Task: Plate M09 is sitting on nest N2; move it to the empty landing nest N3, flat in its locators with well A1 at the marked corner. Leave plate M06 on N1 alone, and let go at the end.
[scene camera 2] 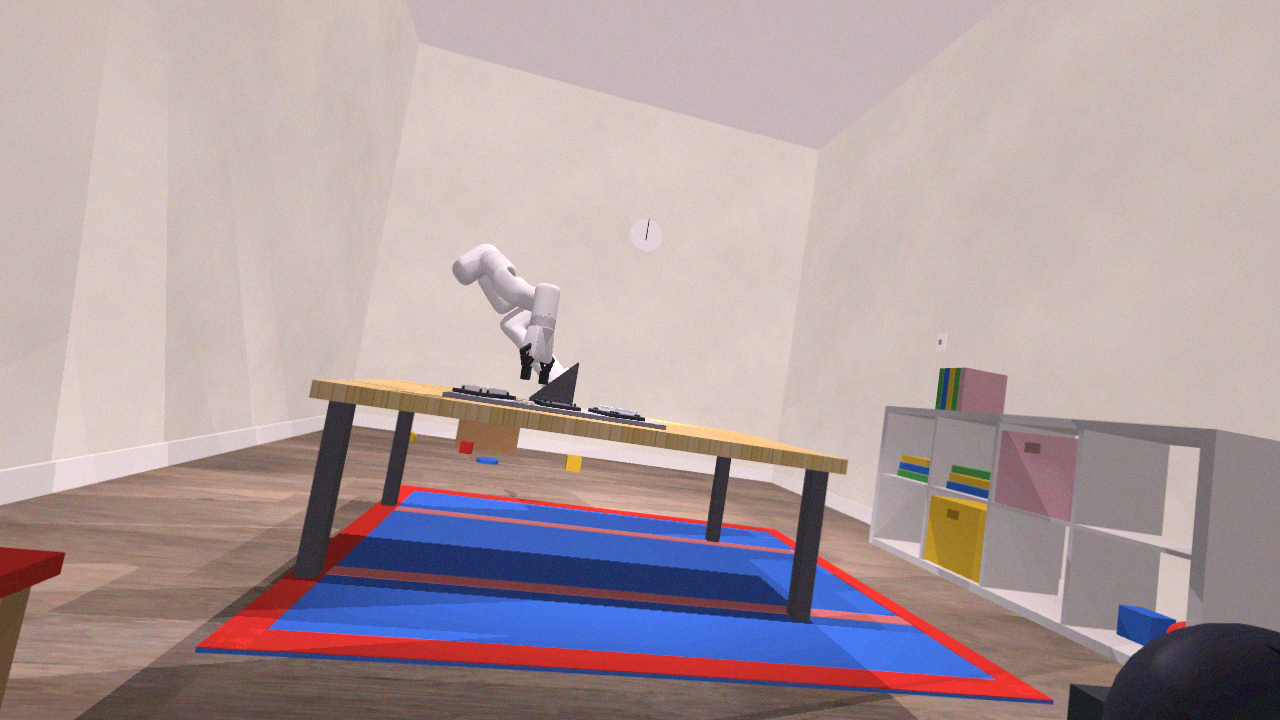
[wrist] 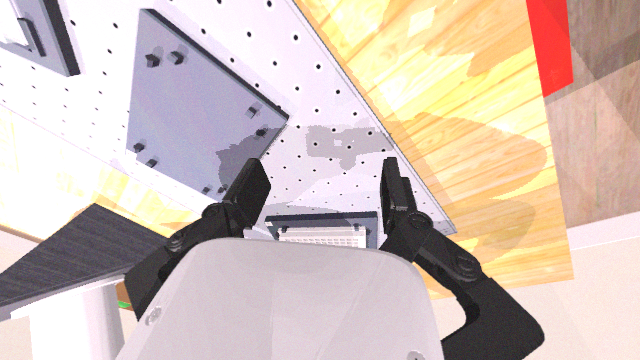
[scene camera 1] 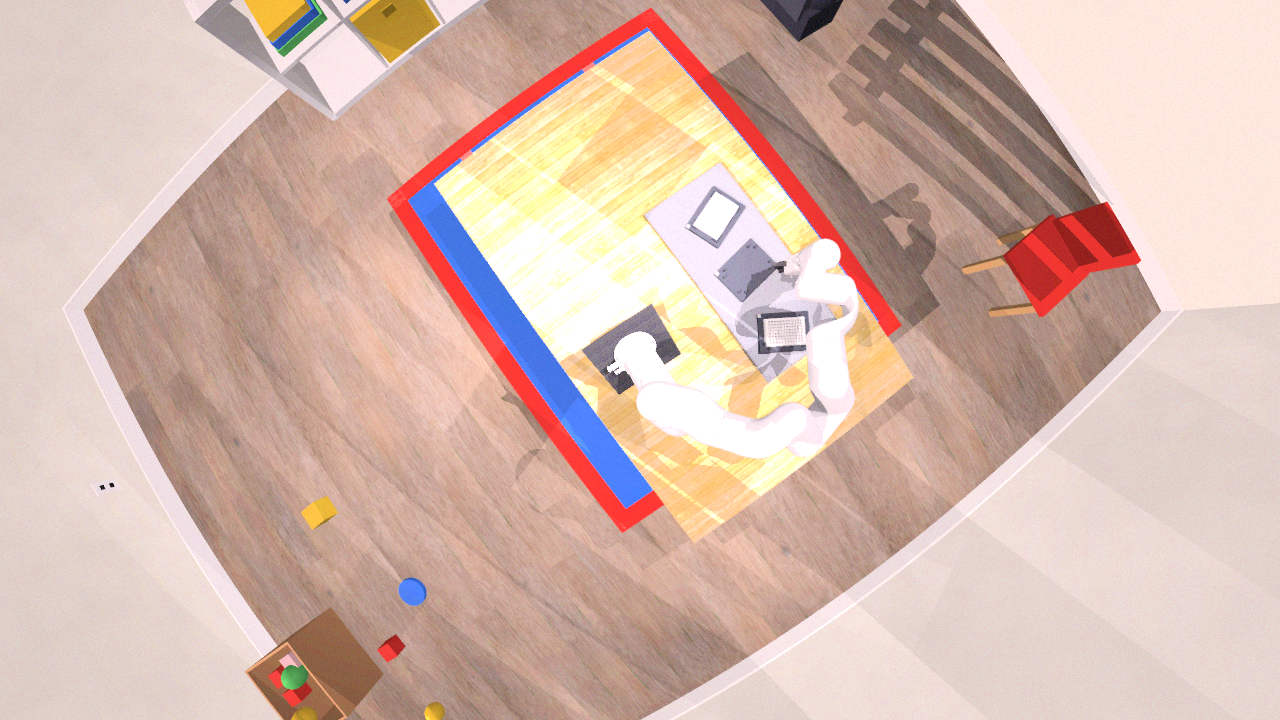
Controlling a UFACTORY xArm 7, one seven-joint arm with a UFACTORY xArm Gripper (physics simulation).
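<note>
A white 96-well plate (scene camera 1: 784, 331) (scene camera 2: 483, 390) (wrist: 322, 240) lies in a dark nest (scene camera 1: 760, 333) (wrist: 320, 218) near the panel's end; my palm partly hides it in the wrist view. A plain-topped white plate (scene camera 1: 717, 215) (wrist: 7, 25) sits in the nest at the other end, cut off in the wrist view. The labels M09 and M06 are not readable. Between them is the empty grey nest N3 (scene camera 1: 742, 271) (wrist: 200, 105) with small dark locators. My gripper (scene camera 1: 780, 266) (scene camera 2: 535, 376) (wrist: 320, 172) is open and empty, above the perforated panel. The marked corner of N3 is unclear.
The pale perforated panel (scene camera 1: 682, 234) (wrist: 310, 102) lies on the wooden table (scene camera 1: 519, 197) (scene camera 2: 716, 440). The arm's base stands on a dark wedge (scene camera 1: 601, 347) (scene camera 2: 562, 386) (wrist: 85, 245) beside the panel. A red chair (scene camera 1: 1042, 268) and a white shelf unit (scene camera 2: 1038, 419) stand off the table.
</note>
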